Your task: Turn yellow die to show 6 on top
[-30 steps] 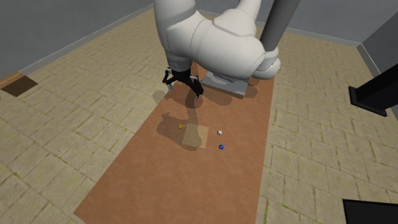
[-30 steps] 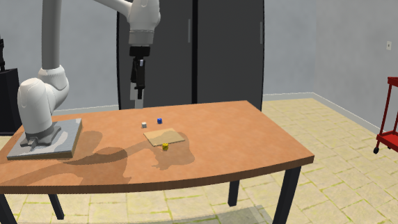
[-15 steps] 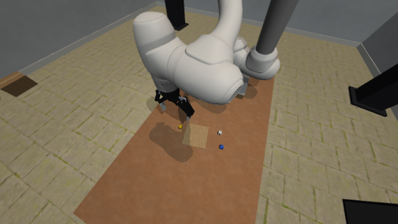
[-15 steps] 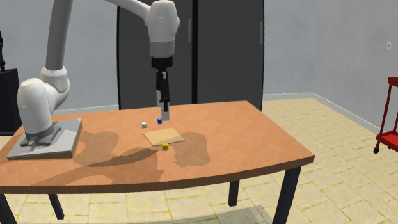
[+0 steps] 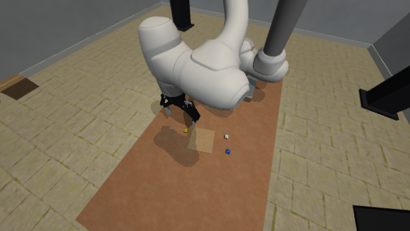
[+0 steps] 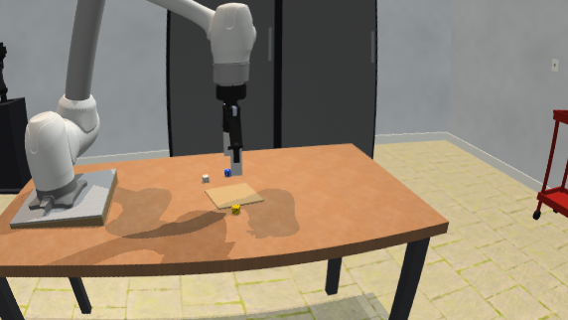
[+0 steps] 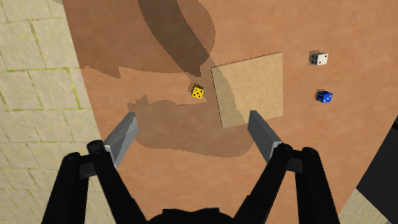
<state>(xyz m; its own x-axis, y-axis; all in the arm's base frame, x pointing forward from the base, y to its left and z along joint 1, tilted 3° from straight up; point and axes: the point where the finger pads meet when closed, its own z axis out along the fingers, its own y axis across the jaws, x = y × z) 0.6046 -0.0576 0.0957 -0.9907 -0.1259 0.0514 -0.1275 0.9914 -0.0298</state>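
The yellow die is 14 cm below my hand and 1 cm to the left of it. From my hand the other things lie so: tan mat: 15 cm below, 12 cm to the left; blue die: 28 cm to the left, 14 cm below, 2 cm behind; white die: 24 cm to the left, 14 cm below, 9 cm behind.
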